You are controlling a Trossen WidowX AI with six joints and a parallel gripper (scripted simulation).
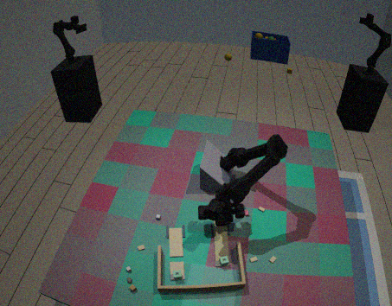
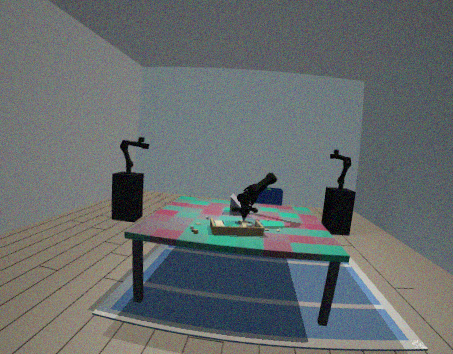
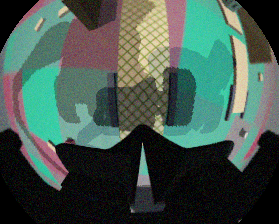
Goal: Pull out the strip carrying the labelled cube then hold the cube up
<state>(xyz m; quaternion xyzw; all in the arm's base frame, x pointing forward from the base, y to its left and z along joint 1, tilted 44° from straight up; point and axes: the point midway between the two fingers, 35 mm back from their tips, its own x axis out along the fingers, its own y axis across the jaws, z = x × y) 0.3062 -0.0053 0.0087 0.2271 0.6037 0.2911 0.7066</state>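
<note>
The strip lies 90 mm ahead of my gripper tip and 10 mm to the left of it.
</note>
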